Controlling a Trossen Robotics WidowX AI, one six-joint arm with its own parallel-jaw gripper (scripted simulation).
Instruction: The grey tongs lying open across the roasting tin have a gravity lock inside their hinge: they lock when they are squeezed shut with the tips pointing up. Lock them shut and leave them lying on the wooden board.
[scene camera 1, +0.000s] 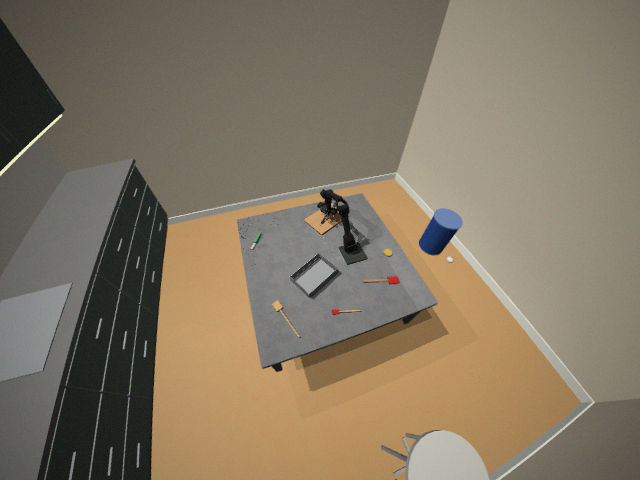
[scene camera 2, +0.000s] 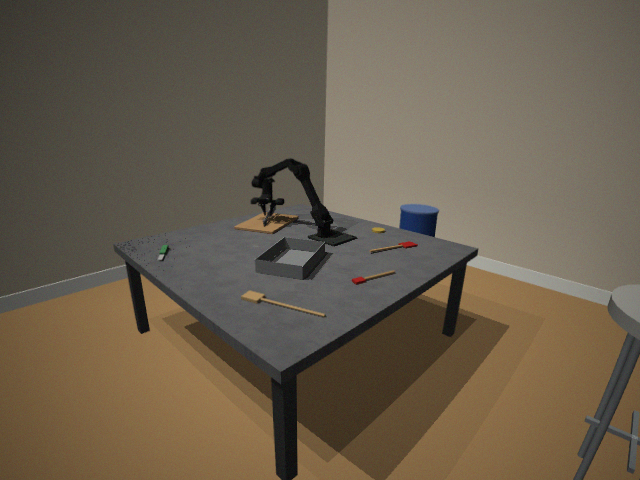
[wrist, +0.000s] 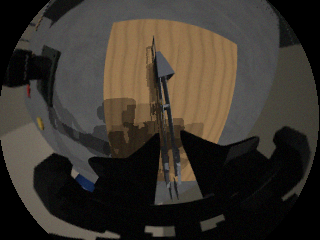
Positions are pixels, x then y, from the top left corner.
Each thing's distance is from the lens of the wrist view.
my gripper (wrist: 169, 134): 0.10 m
wooden board (wrist: 200, 92): 0.14 m
